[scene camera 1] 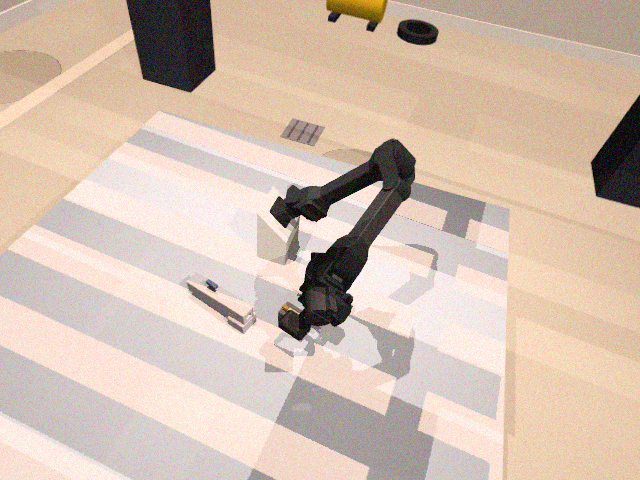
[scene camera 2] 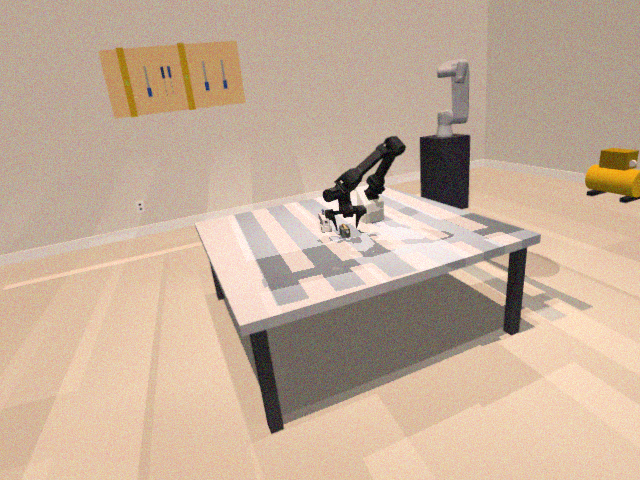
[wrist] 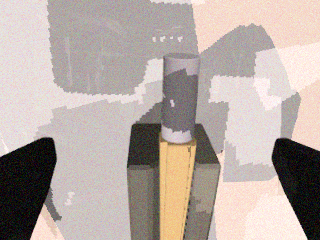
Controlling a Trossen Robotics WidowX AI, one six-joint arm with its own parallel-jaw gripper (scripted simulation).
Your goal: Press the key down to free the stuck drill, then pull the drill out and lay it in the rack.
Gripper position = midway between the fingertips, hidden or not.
Observation:
My gripper (scene camera 1: 310,321) is open, with nothing in its grasp.
My gripper is seen too in the wrist view (wrist: 168,149).

